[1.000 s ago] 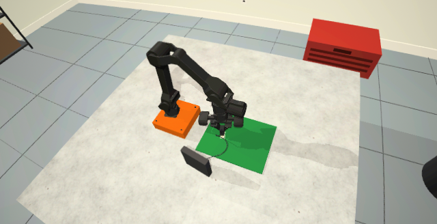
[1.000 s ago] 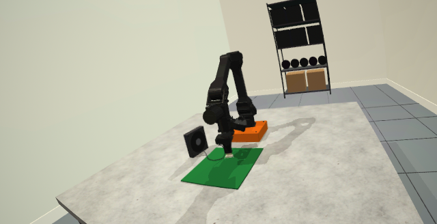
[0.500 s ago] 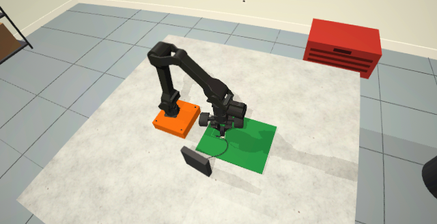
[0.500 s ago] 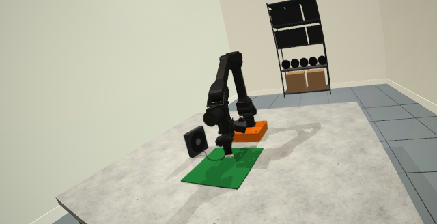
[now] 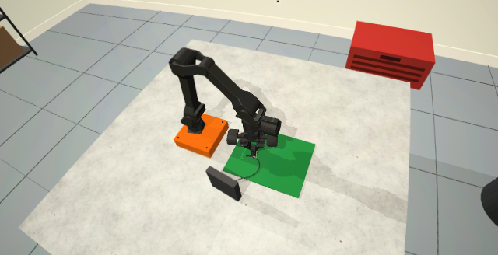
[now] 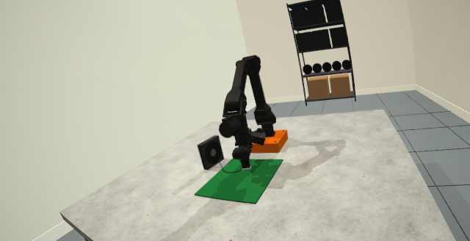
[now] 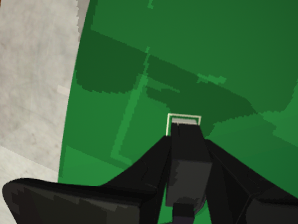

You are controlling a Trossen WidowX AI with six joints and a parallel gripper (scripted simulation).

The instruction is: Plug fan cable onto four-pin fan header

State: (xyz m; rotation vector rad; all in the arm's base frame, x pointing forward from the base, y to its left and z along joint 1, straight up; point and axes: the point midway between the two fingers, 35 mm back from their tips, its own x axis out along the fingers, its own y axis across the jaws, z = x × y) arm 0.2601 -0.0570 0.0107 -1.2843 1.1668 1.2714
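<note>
My gripper tip is 10 mm to the left of the black plug and 10 mm below it. Also, from my gripper tip: green board 70 mm ahead, 10 mm to the right, 40 mm below; black fan 70 mm behind, 170 mm to the right, 40 mm above; pale fan header 10 mm to the right, 20 mm below.
</note>
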